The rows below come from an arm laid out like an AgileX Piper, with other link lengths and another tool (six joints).
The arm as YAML. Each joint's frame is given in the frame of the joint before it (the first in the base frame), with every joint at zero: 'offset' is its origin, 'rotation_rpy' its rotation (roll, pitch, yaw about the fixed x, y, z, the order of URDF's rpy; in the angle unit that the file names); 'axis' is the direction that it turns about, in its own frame. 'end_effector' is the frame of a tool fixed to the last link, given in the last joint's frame.
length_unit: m
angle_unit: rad
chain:
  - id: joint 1
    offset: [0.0, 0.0, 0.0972]
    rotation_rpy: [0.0, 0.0, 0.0]
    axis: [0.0, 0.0, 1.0]
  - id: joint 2
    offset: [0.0, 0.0, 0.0]
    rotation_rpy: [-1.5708, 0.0, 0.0]
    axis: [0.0, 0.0, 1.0]
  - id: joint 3
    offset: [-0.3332, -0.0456, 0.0]
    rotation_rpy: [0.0, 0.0, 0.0]
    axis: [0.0, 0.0, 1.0]
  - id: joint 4
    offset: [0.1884, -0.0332, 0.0]
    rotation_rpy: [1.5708, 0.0, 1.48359]
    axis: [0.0, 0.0, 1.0]
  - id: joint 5
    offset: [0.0, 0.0, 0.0]
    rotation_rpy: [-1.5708, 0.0, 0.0]
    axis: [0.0, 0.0, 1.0]
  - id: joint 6
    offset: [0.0, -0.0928, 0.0]
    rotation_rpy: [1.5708, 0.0, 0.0]
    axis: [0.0, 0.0, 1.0]
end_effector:
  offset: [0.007, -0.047, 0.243]
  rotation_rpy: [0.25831, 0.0, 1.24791]
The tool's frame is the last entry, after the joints.
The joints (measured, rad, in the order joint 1, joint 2, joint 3, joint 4, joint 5, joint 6), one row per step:
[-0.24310, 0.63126, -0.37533, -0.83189, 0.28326, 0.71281]
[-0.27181, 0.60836, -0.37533, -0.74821, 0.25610, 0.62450]
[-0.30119, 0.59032, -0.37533, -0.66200, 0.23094, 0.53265]
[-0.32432, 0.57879, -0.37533, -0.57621, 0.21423, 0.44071]
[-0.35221, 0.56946, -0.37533, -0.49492, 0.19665, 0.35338]
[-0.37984, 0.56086, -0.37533, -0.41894, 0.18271, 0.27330]
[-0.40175, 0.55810, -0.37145, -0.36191, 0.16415, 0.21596]
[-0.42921, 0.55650, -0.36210, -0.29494, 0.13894, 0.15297]
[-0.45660, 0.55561, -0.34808, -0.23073, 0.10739, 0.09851]
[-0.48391, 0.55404, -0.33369, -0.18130, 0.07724, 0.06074]
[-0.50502, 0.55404, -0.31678, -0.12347, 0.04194, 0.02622]
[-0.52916, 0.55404, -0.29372, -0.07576, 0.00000, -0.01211]
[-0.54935, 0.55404, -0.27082, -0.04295, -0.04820, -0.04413]
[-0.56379, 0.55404, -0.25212, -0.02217, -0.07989, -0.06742]
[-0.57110, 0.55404, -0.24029, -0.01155, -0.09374, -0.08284]
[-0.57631, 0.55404, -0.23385, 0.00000, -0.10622, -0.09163]
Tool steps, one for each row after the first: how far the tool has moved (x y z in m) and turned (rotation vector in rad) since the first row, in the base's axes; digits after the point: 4 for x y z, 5 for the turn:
[-0.0003, 0.0043, 0.0059, -0.00240, -0.02552, 0.00691]
[-0.0005, 0.0076, 0.0117, -0.00733, -0.04786, 0.01081]
[-0.0006, 0.0101, 0.0152, -0.01206, -0.06034, 0.01423]
[-0.0012, 0.0110, 0.0196, -0.01875, -0.07426, 0.01106]
[-0.0025, 0.0107, 0.0237, -0.02487, -0.08741, 0.00338]
[-0.0025, 0.0105, 0.0265, -0.02784, -0.09949, -0.00248]
[-0.0030, 0.0094, 0.0284, -0.02774, -0.11386, -0.01362]
[-0.0036, 0.0078, 0.0301, -0.02447, -0.13276, -0.02808]
[-0.0055, 0.0048, 0.0317, -0.02119, -0.15256, -0.04789]
[-0.0065, 0.0025, 0.0331, -0.00898, -0.17909, -0.06623]
[-0.0089, -0.0014, 0.0343, -0.01059, -0.20014, -0.08700]
[-0.0111, -0.0054, 0.0382, -0.02339, -0.22284, -0.10418]
[-0.0136, -0.0085, 0.0391, -0.03346, -0.23289, -0.11763]
[-0.0152, -0.0100, 0.0378, -0.03954, -0.23220, -0.12433]
[-0.0163, -0.0113, 0.0385, -0.04105, -0.23861, -0.13094]

